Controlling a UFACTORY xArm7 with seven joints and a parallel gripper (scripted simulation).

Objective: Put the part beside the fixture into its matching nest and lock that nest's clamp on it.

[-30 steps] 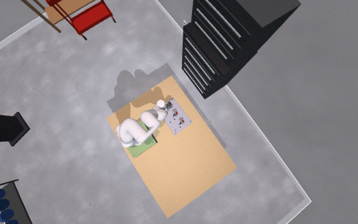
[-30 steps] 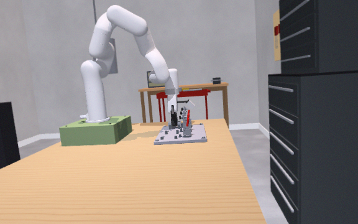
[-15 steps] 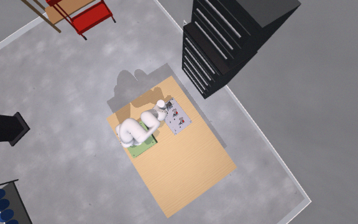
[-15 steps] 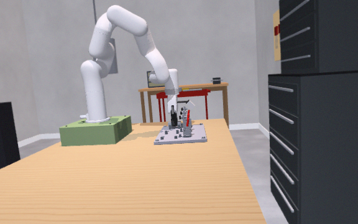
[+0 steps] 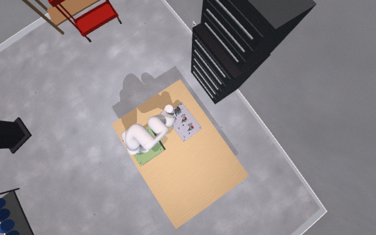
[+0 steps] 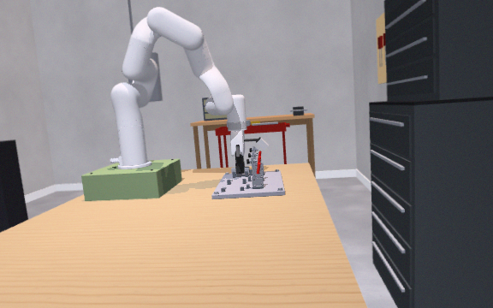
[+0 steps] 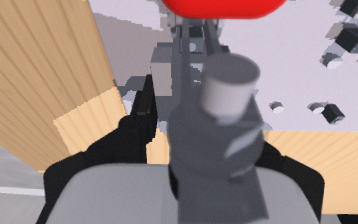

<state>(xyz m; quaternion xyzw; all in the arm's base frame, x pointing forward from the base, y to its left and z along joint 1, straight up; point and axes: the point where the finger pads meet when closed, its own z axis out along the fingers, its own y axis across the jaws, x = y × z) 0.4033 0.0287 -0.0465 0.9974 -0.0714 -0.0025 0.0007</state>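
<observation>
Right now the grey part is 1 cm below my hand. From my hand the other things lie so: grey fixture plate 3 cm ahead, 12 cm to the right, 4 cm below.
</observation>
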